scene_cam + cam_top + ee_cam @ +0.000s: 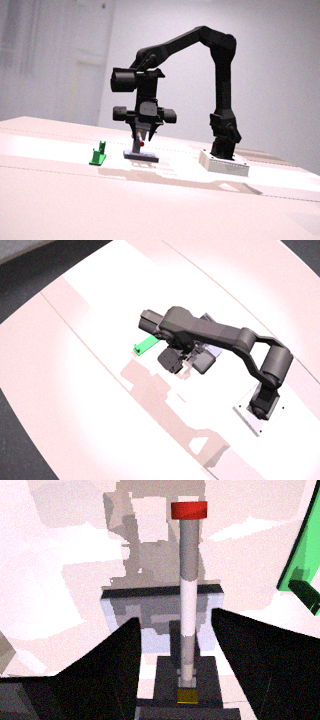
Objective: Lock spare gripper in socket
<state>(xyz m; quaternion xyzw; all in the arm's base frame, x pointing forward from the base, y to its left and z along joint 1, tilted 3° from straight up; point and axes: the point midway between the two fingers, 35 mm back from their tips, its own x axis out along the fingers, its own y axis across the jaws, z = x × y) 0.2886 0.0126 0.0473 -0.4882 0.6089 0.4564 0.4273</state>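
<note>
Right now the grey mount is 60 mm to the right of my gripper tip, 10 mm below it and 10 mm behind it. The rest, counted from my gripper tip: spare gripper 60 mm to the right, 60 mm above; green rack 130 mm ahead, 40 mm below, 30 mm to the left.
</note>
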